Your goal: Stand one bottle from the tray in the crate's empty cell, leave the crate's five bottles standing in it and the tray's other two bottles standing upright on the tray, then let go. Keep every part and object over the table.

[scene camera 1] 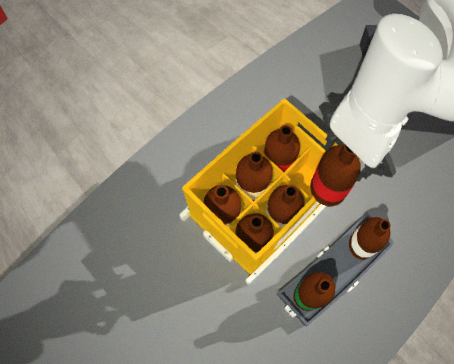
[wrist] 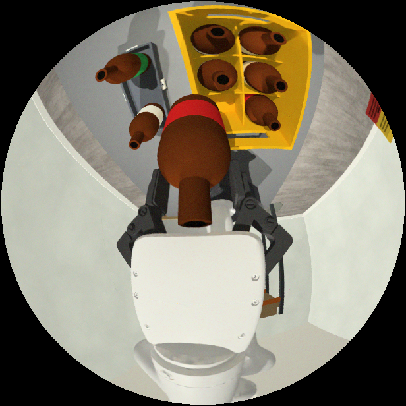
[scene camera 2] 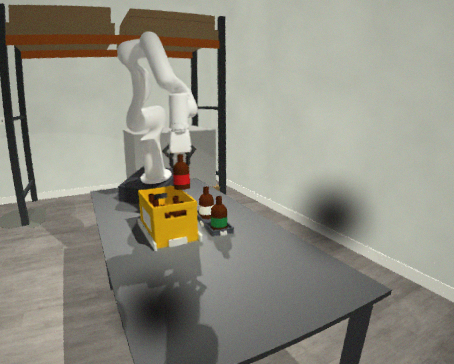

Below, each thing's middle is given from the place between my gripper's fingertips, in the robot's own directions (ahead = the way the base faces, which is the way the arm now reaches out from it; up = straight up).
Labels:
My hand is 1 cm past the white-labelled bottle (scene camera 1: pixel 373 235), 14 cm to the right of it and 20 cm above it. The rest, counted from my hand: green-labelled bottle (scene camera 1: pixel 318 289) (16 cm ahead, 11 cm to the left, 20 cm below).

